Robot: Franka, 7 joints.
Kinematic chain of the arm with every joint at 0, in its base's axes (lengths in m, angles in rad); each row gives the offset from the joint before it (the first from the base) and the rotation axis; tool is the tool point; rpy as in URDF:
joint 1: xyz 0 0 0.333 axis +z
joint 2: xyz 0 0 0 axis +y
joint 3: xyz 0 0 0.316 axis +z
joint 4: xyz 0.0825 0 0 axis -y
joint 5: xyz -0.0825 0 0.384 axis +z
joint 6: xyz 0 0 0 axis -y
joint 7: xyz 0.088 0 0 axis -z
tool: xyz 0 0 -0.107 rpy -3.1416 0 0
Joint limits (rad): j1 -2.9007..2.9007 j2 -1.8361..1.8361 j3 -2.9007..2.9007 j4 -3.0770..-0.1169 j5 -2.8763..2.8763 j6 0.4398..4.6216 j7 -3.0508..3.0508
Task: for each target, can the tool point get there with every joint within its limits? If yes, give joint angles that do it. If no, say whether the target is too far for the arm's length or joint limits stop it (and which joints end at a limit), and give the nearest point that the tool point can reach.
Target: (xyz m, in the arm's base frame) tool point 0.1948 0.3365 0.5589
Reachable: yes | joints 2.2313 -1.1123 -0.7362 -2.5073 1.5734 3.1367 -1.3368
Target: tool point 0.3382 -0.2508 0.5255
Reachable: yes | joints 0.5999 -1.1174 -1.1582 -2.4767 -1.6837 2.8581 2.2906
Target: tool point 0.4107 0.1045 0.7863
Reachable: yes | joints 1.1113 -0.4354 -0.8133 -1.6551 -2.1526 3.4892 -0.7152
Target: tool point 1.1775 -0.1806 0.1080
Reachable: no: too far | nearest point 0.8332 -0.1278 0.1738 | short by 0.354 m
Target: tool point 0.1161 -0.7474 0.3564
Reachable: yes | joints -1.7837 0.8521 0.3613 -1.2344 1.4963 1.6866 -1.4350
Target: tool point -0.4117 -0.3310 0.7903
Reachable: yes | joints 0.0705 0.0628 -2.3708 -1.4451 -1.3141 1.5445 0.8422
